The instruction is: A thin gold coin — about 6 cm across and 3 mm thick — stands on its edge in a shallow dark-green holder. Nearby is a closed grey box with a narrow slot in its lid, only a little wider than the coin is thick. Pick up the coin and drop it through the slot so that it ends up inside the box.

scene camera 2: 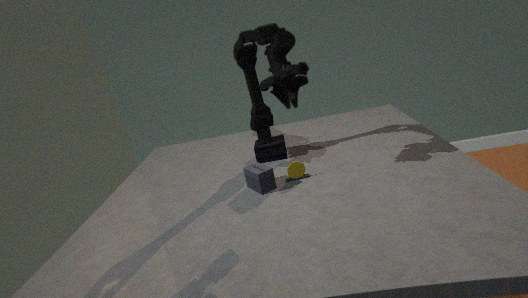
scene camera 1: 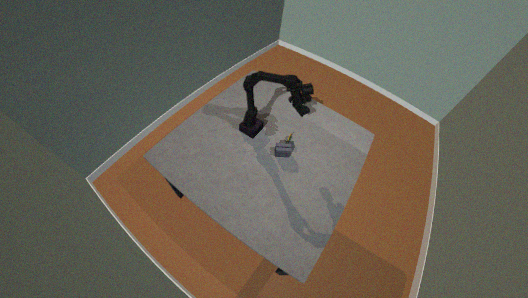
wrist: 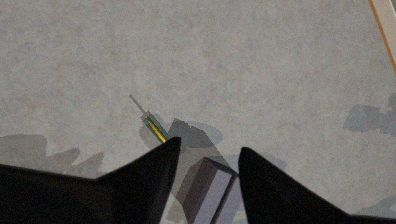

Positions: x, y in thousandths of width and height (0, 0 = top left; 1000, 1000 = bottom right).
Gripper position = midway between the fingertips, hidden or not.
Observation:
I see my gripper (scene camera 2: 554, 364).
My gripper shows as well in the wrist view (wrist: 532, 667).

